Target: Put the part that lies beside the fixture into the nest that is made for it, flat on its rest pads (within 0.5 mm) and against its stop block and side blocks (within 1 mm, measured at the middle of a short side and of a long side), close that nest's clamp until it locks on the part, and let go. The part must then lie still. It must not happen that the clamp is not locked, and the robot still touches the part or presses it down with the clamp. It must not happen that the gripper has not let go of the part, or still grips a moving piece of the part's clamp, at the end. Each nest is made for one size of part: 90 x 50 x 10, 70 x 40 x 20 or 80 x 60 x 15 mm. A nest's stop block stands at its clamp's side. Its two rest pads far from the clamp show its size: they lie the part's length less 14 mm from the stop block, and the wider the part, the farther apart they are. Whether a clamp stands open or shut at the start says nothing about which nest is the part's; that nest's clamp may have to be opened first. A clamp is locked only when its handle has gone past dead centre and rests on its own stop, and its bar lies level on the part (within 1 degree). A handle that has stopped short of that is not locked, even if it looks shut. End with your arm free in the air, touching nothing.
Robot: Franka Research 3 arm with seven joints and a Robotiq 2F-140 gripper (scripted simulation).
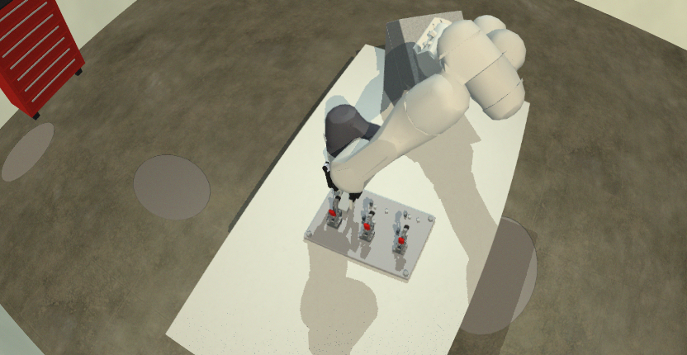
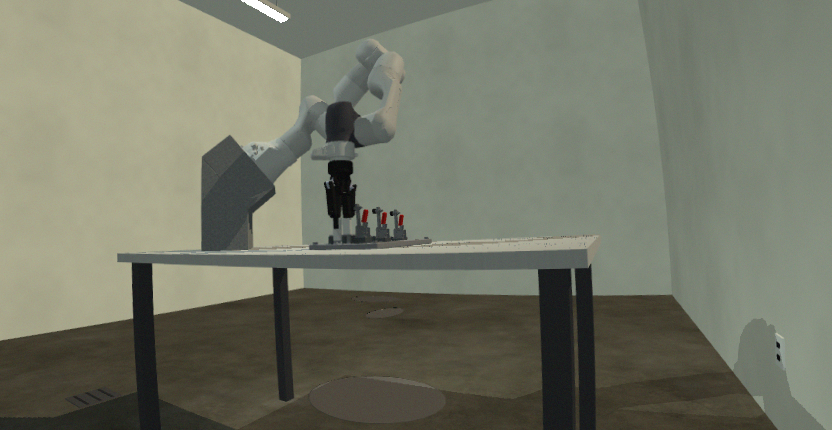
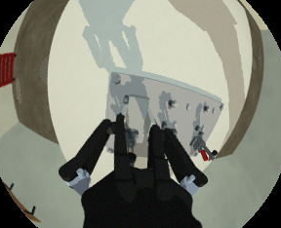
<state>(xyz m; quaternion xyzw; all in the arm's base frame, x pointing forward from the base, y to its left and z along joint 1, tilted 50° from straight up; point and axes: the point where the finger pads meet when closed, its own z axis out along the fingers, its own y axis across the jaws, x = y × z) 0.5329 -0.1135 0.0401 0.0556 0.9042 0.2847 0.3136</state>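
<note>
Now: hand 30 mm above the pale grey part. Also, from my hand: plate 30 mm ahead, 110 mm to the left, 50 mm below.
</note>
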